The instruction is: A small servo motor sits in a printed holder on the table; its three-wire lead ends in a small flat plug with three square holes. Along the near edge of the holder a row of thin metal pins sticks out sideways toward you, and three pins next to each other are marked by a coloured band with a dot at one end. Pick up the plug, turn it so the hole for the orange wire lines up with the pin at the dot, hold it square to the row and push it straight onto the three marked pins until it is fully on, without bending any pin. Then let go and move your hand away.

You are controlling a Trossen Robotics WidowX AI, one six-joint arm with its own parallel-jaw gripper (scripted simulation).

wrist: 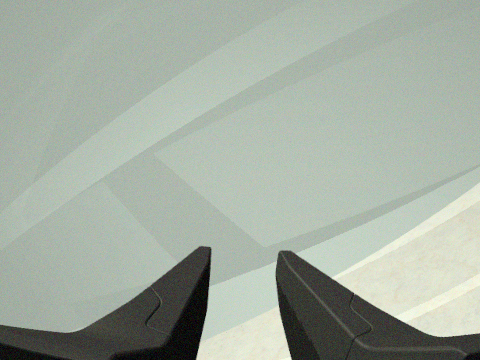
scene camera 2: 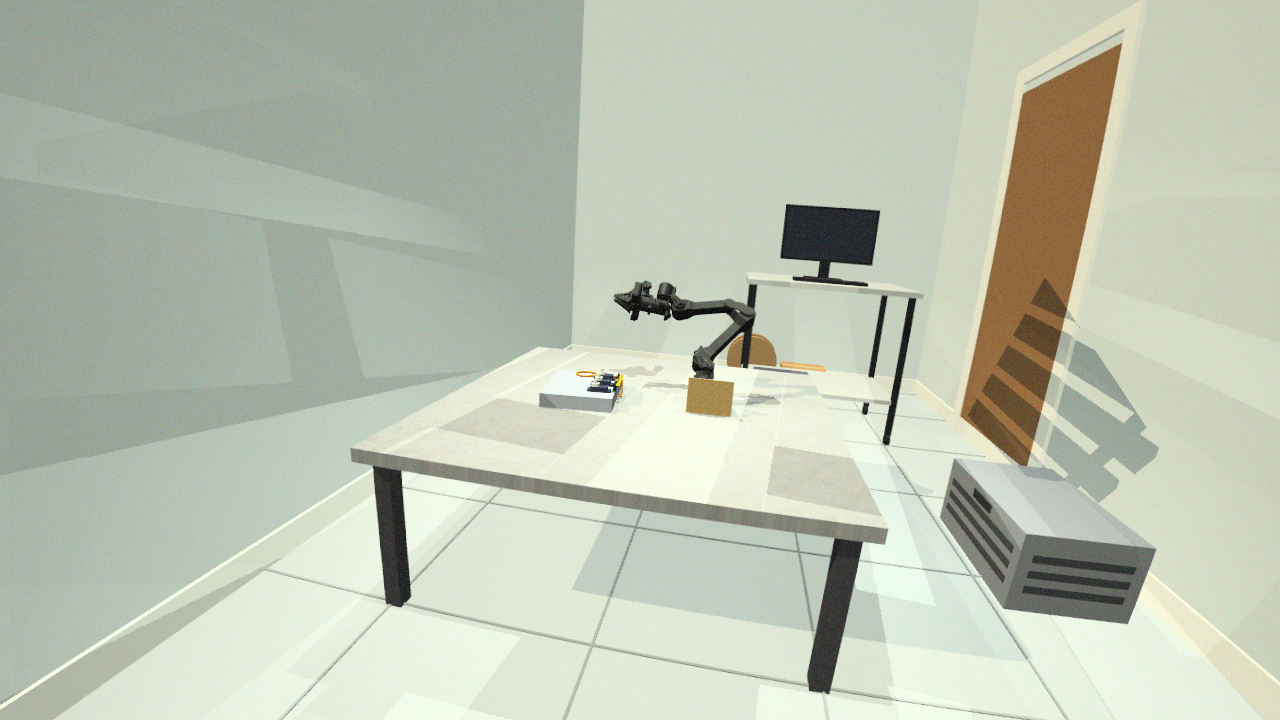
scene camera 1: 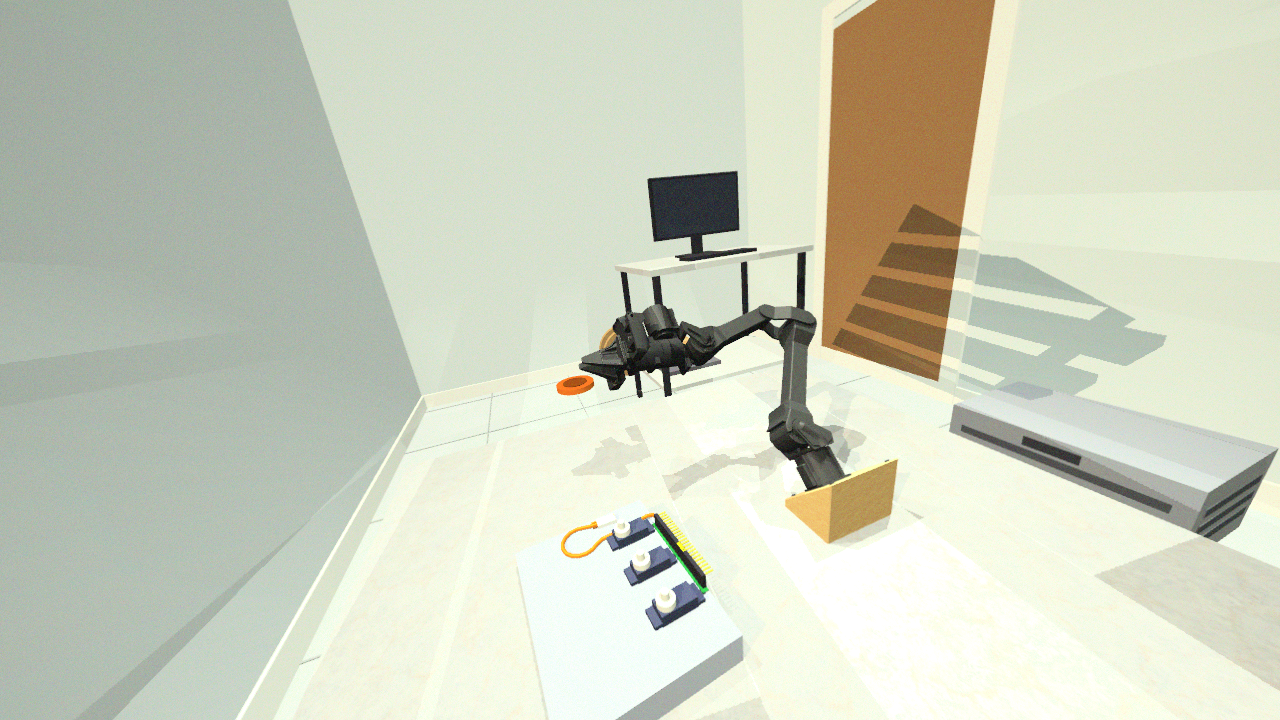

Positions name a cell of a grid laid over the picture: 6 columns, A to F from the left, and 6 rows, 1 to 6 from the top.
Labels:
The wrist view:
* my gripper: D5
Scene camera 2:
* my gripper: C3
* holder block: C4
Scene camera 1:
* my gripper: C4
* holder block: C6

